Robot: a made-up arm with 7 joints.
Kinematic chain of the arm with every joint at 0, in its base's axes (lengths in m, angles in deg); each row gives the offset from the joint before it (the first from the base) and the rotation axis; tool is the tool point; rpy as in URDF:
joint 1: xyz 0 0 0.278 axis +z
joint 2: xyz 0 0 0 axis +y
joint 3: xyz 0 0 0.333 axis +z
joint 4: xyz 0.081 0 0 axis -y
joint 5: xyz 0.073 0 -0.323 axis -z
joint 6: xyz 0 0 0 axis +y
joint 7: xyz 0.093 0 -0.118 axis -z
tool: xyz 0 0 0 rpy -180 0 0
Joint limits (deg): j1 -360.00..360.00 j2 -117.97..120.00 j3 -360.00..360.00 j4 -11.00..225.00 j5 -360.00..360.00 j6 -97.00..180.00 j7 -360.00..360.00
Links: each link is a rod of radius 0.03 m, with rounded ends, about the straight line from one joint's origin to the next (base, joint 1, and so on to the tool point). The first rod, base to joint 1, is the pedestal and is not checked.
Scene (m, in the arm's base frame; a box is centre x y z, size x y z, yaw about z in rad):
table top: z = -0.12
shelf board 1: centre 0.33 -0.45 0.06 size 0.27 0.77 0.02 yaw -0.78
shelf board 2: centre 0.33 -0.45 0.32 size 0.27 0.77 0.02 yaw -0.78
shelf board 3: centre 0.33 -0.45 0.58 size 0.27 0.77 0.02 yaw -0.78
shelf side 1: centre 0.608 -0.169 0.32 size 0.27 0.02 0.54 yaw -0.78
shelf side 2: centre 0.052 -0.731 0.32 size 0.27 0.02 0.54 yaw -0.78
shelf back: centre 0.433 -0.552 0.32 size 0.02 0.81 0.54 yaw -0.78
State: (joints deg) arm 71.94 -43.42 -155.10 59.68 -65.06 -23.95 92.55
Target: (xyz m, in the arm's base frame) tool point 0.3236 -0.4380 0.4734
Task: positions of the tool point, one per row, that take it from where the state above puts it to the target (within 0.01 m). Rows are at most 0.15 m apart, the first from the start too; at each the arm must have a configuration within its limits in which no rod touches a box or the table.
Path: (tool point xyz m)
1: 0.0853 -0.4696 0.1850
2: 0.0290 -0.3993 0.1889
3: 0.0668 -0.3900 0.2999
4: 0.1105 -0.3431 0.3978
5: 0.1496 -0.2659 0.4734
6: 0.2023 -0.3340 0.4718
7: 0.2631 -0.3909 0.4713
8: 0.3236 -0.4380 0.4734

